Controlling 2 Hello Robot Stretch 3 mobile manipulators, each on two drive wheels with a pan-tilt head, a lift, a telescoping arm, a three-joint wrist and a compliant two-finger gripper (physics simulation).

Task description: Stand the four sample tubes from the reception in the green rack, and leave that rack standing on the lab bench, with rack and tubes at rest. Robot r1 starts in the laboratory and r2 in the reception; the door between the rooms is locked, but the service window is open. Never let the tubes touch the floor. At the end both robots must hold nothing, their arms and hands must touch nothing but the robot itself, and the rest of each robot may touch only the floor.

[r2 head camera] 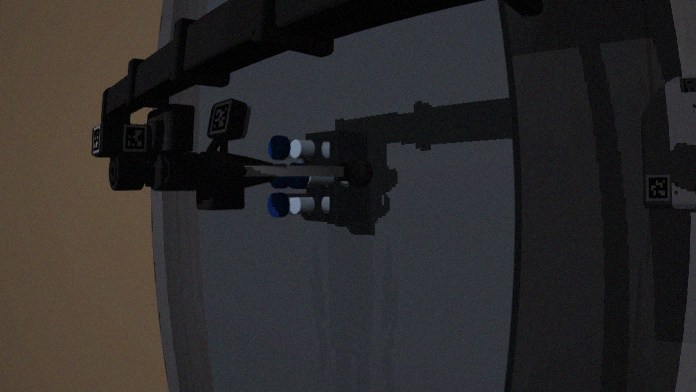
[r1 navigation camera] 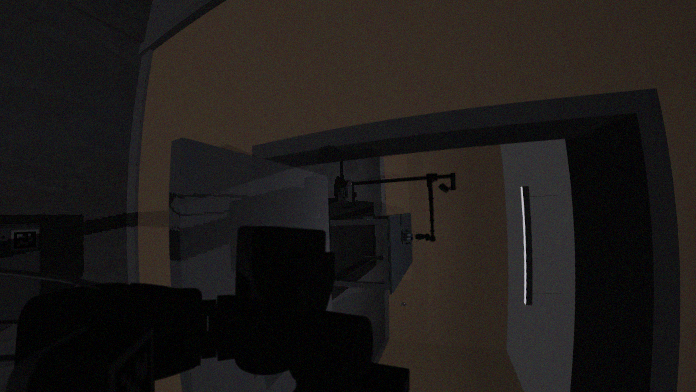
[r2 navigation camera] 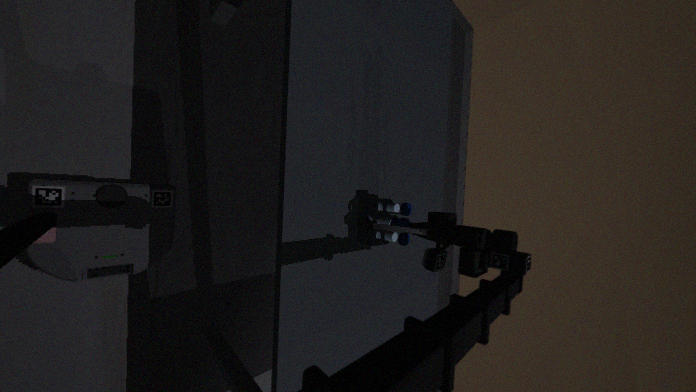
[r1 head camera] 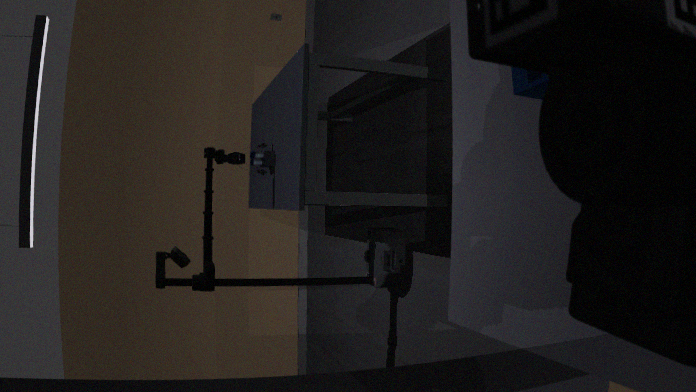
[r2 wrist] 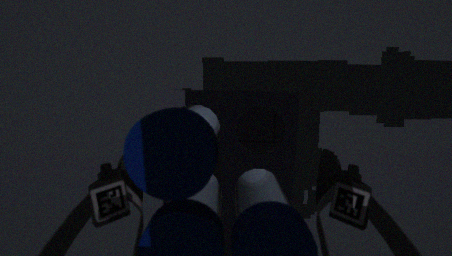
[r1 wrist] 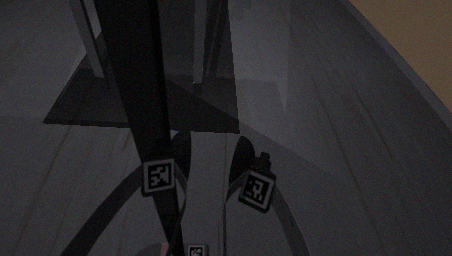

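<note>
Four blue-capped sample tubes (r2 head camera: 301, 205) (r2 navigation camera: 391, 207) (r2 wrist: 171, 153) stand upright in a dark rack (r2 head camera: 345, 207) (r2 navigation camera: 364, 235) on the reception table (r2 head camera: 425, 280) (r2 navigation camera: 320, 150); the rack's colour is too dark to tell. r2's gripper (r2 navigation camera: 370, 225) (r2 wrist: 225, 165) points down, open, with its fingers on either side of the tubes, low beside the rack; contact cannot be told. In the head view its near fingertip hides part of the rack. r1's gripper (r1 wrist: 212, 152) is partly open and empty, above the laboratory floor. A rack known to be green does not show.
In r1's head view a blue block (r1 head camera: 530, 82) is partly hidden behind r1's dark wrist. The service window frame (r1 navigation camera: 450, 125) stands between r1 and the reception. r2's base (r1 head camera: 392, 265) (r2 navigation camera: 110, 250) stands beside the table, with its arm (r2 head camera: 225, 45) reaching over it.
</note>
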